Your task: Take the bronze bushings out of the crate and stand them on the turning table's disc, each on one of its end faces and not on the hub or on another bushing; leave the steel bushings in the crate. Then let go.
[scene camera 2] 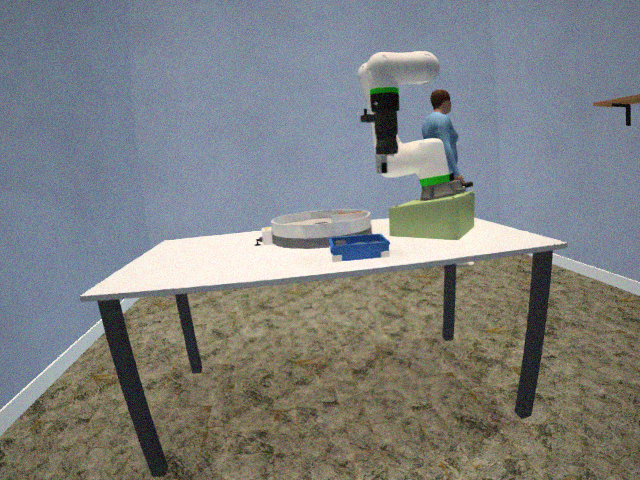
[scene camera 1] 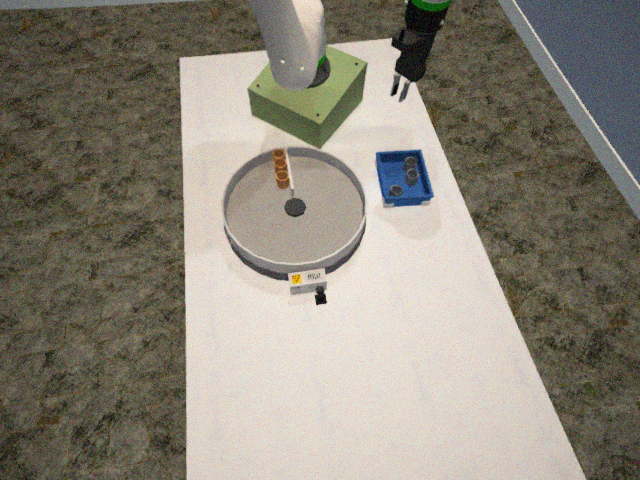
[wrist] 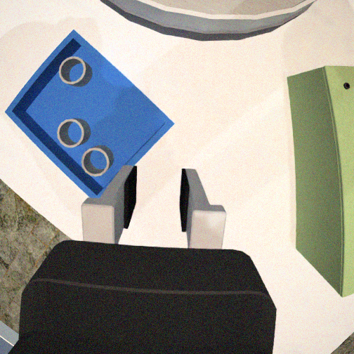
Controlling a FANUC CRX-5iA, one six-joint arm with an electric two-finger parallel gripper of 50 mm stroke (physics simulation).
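Frame: origin at the arm's base, x ahead, y left, z up, level; centimetres.
Where they show: gripper, fingertip midpoint: (scene camera 2: 381, 173) (scene camera 1: 397, 97); arm's base, link origin: (scene camera 2: 437, 198).
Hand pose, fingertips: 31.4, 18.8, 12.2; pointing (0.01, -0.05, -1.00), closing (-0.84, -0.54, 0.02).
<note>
Each offset is from my fingertips to the top centre of the thing, as dx, dy, dz. "pt": to the spot under its first point.
Three bronze bushings {-2.3, -34.8, -17.2} (scene camera 1: 279, 155) {+1.5, -35.0, -17.2} (scene camera 1: 280, 166) (scene camera 1: 282, 179) stand upright in a close row on the turning table's grey disc {+16.3, -33.6, -20.2} (scene camera 1: 320, 232), beside the white bar {pt +5.1, -32.6, -17.2} (scene camera 1: 290, 170) and off the dark hub {+16.3, -33.6, -20.2} (scene camera 1: 295, 207). Whether they touch one another I cannot tell. Three steel bushings {+5.9, +6.7, -22.0} (scene camera 1: 410, 163) {+10.9, +5.4, -22.0} (scene camera 1: 411, 176) {+15.7, -1.6, -22.0} (scene camera 1: 395, 190) (wrist: 72, 71) (wrist: 70, 133) (wrist: 95, 161) stand in the blue crate {+10.7, +2.5, -21.3} (scene camera 1: 406, 200) (scene camera 2: 360, 252) (wrist: 125, 100); no bronze one shows there. My gripper (scene camera 1: 399, 97) (scene camera 2: 382, 168) (wrist: 158, 185) is open and empty, high above the table, behind the crate in scene camera 1.
The disc has a raised grey rim (scene camera 1: 305, 259) (scene camera 2: 320, 227) (wrist: 215, 24). A control box {pt +40.5, -35.2, -20.4} (scene camera 1: 307, 280) with a black knob {pt +44.5, -32.5, -24.2} (scene camera 1: 320, 297) is at its front. The green robot base block (scene camera 1: 310, 103) (scene camera 2: 431, 219) (wrist: 317, 160) stands behind the turning table. A person (scene camera 2: 439, 124) is behind the arm.
</note>
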